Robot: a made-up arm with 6 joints. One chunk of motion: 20 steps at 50 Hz.
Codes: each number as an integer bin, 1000 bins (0 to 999) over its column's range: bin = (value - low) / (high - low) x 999, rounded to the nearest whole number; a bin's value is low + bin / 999 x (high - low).
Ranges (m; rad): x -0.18..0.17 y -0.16..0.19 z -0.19..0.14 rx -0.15..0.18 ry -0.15..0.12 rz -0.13..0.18
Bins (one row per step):
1: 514 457 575 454 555 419
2: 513 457 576 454 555 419
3: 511 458 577 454 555 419
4: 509 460 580 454 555 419
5: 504 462 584 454 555 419
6: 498 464 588 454 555 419
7: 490 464 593 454 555 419
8: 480 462 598 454 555 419
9: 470 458 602 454 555 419
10: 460 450 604 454 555 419
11: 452 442 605 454 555 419
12: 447 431 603 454 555 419
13: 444 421 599 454 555 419
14: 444 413 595 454 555 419
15: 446 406 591 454 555 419
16: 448 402 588 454 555 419
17: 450 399 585 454 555 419
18: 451 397 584 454 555 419
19: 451 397 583 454 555 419
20: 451 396 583 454 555 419
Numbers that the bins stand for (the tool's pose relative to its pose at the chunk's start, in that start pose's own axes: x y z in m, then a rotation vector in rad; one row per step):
1: 0.0001 0.0001 -0.0001 0.0000 0.0000 0.0000
2: -0.0003 0.0001 0.0003 0.0000 0.0000 0.0000
3: -0.0010 0.0005 0.0006 0.0000 0.0000 0.0000
4: -0.0017 0.0012 0.0016 0.0000 0.0000 0.0000
5: -0.0034 0.0019 0.0029 0.0000 0.0000 0.0000
6: -0.0055 0.0026 0.0042 0.0000 0.0000 0.0000
7: -0.0083 0.0026 0.0059 0.0000 0.0000 0.0000
8: -0.0118 0.0019 0.0075 0.0000 0.0000 0.0000
9: -0.0153 0.0005 0.0089 0.0000 0.0000 0.0000
10: -0.0188 -0.0023 0.0095 0.0000 0.0000 0.0000
11: -0.0216 -0.0051 0.0098 0.0000 0.0000 0.0000
12: -0.0234 -0.0090 0.0092 0.0000 0.0000 0.0000
13: -0.0244 -0.0125 0.0079 0.0000 0.0000 0.0000
14: -0.0244 -0.0153 0.0065 0.0000 0.0000 0.0000
15: -0.0237 -0.0178 0.0052 0.0000 0.0000 0.0000
16: -0.0230 -0.0192 0.0042 0.0000 0.0000 0.0000
17: -0.0223 -0.0202 0.0032 0.0000 0.0000 0.0000
18: -0.0220 -0.0209 0.0029 0.0000 0.0000 0.0000
19: -0.0220 -0.0209 0.0026 0.0000 0.0000 0.0000
20: -0.0220 -0.0213 0.0026 0.0000 0.0000 0.0000

